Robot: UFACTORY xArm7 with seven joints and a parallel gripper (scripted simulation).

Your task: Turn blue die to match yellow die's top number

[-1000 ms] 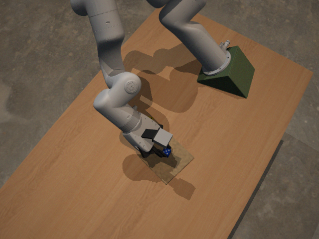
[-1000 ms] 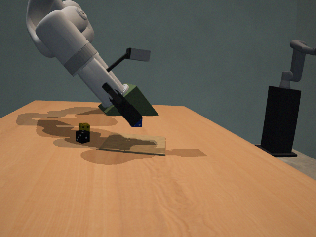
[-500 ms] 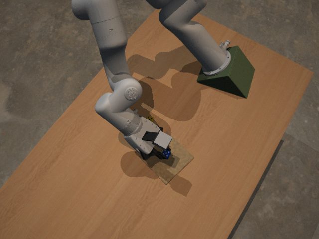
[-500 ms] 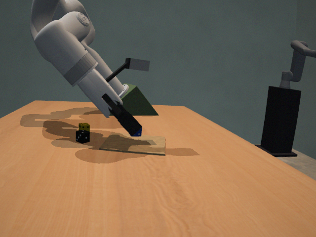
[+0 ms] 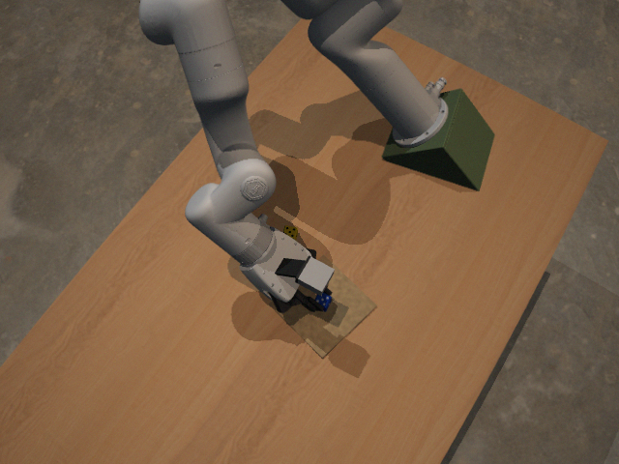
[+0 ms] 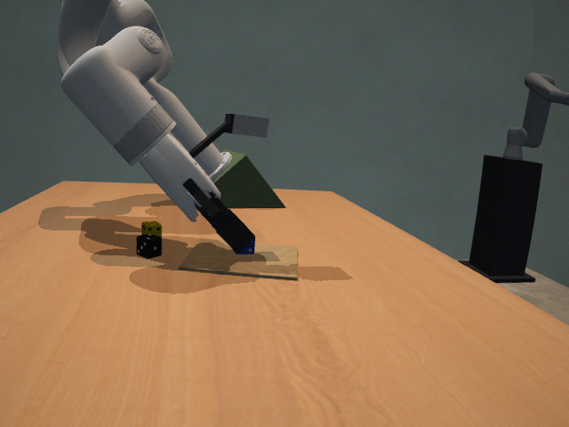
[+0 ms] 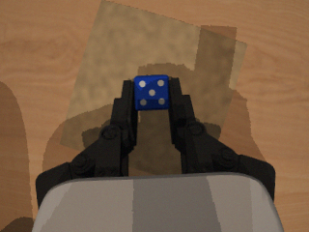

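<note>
Right now my hand is 10 mm to the right of the blue die and 20 mm above it. The rest, counted from my hand: black die (110 mm to the right, 30 mm below); then yellow die (70 mm behind, 120 mm to the right, 30 mm below); then tan mat (20 mm to the left, 40 mm below).
</note>
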